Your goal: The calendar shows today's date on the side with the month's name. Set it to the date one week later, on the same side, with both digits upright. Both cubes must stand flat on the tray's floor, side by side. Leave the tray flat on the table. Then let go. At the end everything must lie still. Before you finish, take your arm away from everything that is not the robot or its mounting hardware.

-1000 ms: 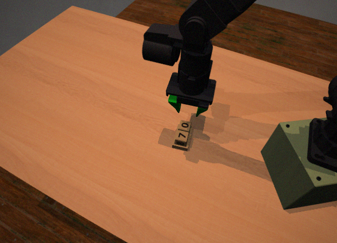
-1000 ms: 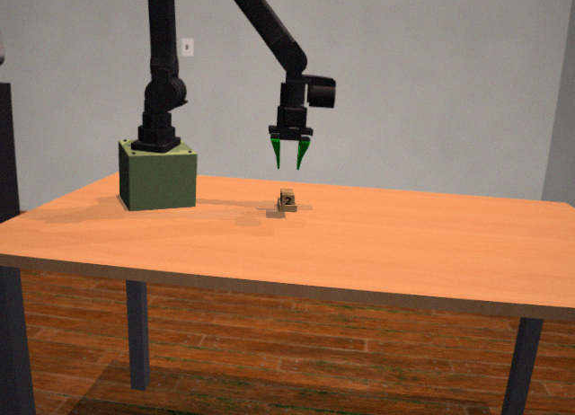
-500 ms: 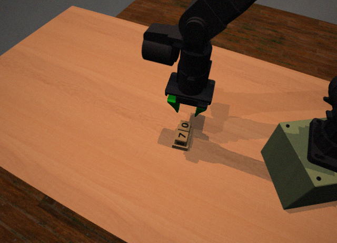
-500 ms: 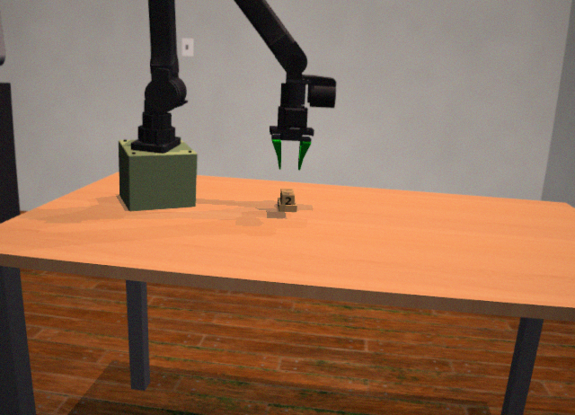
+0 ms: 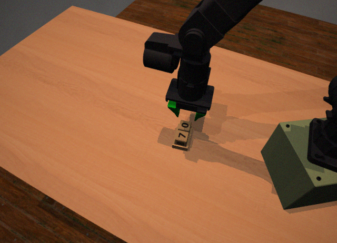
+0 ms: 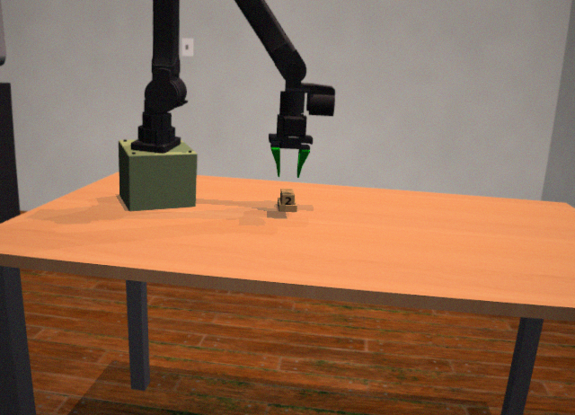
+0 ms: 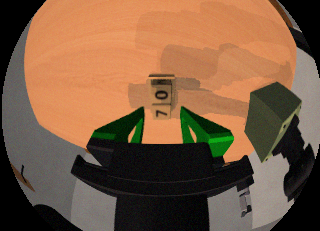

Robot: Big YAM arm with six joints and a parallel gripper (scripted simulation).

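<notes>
Right now my hand is 8 cm above the tray and 2 cm to the right of it.
</notes>
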